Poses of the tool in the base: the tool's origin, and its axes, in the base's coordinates. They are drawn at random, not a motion.
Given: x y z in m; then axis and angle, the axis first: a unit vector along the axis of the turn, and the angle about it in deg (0 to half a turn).
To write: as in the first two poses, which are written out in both.
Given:
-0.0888 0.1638 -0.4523 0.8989 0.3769 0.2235 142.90
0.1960 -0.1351 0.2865 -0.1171 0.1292 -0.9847 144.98
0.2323 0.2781 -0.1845 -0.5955 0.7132 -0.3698 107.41
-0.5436 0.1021 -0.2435 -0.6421 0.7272 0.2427 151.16
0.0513 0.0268 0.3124 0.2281 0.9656 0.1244 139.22
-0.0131 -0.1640 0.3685 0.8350 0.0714 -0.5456 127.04
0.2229 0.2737 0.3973 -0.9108 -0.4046 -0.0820 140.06
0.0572 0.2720 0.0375 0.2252 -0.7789 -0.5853 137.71
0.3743 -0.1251 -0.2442 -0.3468 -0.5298 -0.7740 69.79
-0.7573 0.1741 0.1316 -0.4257 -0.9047 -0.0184 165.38
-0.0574 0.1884 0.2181 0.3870 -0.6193 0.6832 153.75
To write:
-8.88 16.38 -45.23 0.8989 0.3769 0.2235 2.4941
19.60 -13.51 28.65 -0.1171 0.1292 -0.9847 2.5304
23.23 27.81 -18.45 -0.5955 0.7132 -0.3698 1.8747
-54.36 10.21 -24.35 -0.6421 0.7272 0.2427 2.6382
5.13 2.68 31.24 0.2281 0.9657 0.1244 2.4298
-1.31 -16.40 36.85 0.8350 0.0714 -0.5456 2.2173
22.29 27.37 39.73 -0.9108 -0.4046 -0.0820 2.4445
5.72 27.20 3.75 0.2252 -0.7789 -0.5853 2.4035
37.43 -12.51 -24.42 -0.3468 -0.5298 -0.7740 1.2181
-75.73 17.41 13.16 -0.4257 -0.9047 -0.0184 2.8864
-5.74 18.84 21.81 0.3870 -0.6193 0.6832 2.6834

